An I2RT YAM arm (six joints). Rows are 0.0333 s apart.
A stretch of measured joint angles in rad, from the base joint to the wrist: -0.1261, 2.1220, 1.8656, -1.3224, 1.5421, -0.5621; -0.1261, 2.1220, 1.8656, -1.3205, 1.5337, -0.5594; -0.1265, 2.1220, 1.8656, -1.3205, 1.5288, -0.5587; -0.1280, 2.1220, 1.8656, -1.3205, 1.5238, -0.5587; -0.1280, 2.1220, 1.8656, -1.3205, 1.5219, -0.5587; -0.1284, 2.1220, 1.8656, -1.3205, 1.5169, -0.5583; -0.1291, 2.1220, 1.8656, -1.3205, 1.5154, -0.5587; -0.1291, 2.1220, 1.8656, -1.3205, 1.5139, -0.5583; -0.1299, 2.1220, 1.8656, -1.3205, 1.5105, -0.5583; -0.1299, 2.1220, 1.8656, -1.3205, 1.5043, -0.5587; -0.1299, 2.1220, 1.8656, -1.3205, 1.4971, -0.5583; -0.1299, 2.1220, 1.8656, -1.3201, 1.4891, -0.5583; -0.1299, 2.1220, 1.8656, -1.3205, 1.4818, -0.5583; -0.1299, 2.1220, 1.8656, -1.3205, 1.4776, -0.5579; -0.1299, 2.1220, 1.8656, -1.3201, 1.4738, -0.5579; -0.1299, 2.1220, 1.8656, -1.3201, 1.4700, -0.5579; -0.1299, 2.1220, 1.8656, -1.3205, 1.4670, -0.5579; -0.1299, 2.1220, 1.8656, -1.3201, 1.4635, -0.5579
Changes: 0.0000, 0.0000, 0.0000, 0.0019, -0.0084, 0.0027; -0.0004, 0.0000, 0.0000, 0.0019, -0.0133, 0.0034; -0.0019, 0.0000, 0.0000, 0.0019, -0.0183, 0.0034; -0.0019, 0.0000, 0.0000, 0.0019, -0.0202, 0.0034; -0.0023, 0.0000, 0.0000, 0.0019, -0.0252, 0.0038; -0.0030, 0.0000, 0.0000, 0.0019, -0.0267, 0.0034; -0.0030, 0.0000, 0.0000, 0.0019, -0.0282, 0.0038; -0.0038, 0.0000, 0.0000, 0.0019, -0.0316, 0.0038; -0.0038, 0.0000, 0.0000, 0.0019, -0.0378, 0.0034; -0.0038, 0.0000, 0.0000, 0.0019, -0.0450, 0.0038; -0.0038, 0.0000, 0.0000, 0.0023, -0.0530, 0.0038; -0.0038, 0.0000, 0.0000, 0.0019, -0.0603, 0.0038; -0.0038, 0.0000, 0.0000, 0.0019, -0.0645, 0.0042; -0.0038, 0.0000, 0.0000, 0.0023, -0.0683, 0.0042; -0.0038, 0.0000, 0.0000, 0.0023, -0.0721, 0.0042; -0.0038, 0.0000, 0.0000, 0.0019, -0.0751, 0.0042; -0.0038, 0.0000, 0.0000, 0.0023, -0.0786, 0.0042
